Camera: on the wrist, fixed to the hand. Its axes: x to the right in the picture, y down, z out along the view.
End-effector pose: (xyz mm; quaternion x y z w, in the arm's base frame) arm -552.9 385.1 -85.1 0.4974 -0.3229 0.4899 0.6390
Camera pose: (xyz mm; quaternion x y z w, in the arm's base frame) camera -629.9 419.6 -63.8 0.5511 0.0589 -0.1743 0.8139
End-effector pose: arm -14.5 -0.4 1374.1 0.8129 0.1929 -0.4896 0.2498
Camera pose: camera 55.6 -45.3 1399.3 -0.3747 -0.7413 0.5472 0.1029
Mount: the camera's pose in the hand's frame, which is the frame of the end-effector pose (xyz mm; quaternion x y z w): 5.7 80.6 -32.3 -0.0801 -0.0563 -0.7174 0.6898
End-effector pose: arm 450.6 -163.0 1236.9 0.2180 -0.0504 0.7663 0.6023
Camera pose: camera 364.6 -168.6 1225.0 0.1814 0.0263 0.0802 0.9798
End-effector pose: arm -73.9 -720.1 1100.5 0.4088 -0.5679 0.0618 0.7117
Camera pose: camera -92.0 -648.1 1146.0 0.6359 -0.1435 -0.5364 0.5360
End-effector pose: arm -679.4 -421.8 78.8 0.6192 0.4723 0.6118 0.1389
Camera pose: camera -675.8 -472.1 149.7 0.1116 0.7131 0.3253 0.6109
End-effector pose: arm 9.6 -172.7 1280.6 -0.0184 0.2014 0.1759 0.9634
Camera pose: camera -25.8 -98.7 1251.5 -0.2244 0.0574 -0.5526 0.8006
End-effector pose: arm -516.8 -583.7 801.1 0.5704 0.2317 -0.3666 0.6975
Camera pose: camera -447.6 -547.4 839.5 0.1507 0.5591 -0.7668 0.2769
